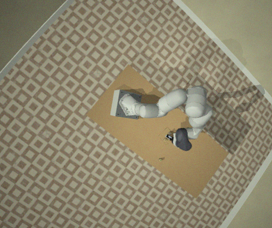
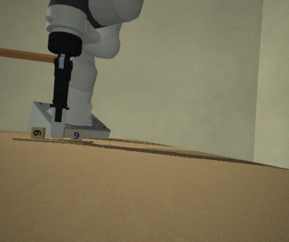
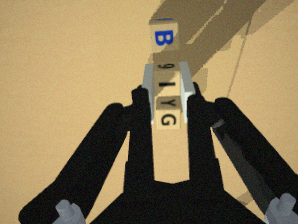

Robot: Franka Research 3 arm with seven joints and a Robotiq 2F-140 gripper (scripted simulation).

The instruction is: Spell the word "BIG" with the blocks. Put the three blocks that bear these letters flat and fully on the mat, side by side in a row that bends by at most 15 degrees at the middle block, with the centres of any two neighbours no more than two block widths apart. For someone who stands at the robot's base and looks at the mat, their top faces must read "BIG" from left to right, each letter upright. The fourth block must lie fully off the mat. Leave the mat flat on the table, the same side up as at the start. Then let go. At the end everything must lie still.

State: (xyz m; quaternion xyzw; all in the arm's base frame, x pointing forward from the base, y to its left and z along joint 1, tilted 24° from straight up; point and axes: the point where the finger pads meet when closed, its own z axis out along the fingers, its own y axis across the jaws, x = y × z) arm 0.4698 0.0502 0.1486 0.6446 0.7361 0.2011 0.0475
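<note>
My gripper is now 4 cm above the thin mat.
</note>
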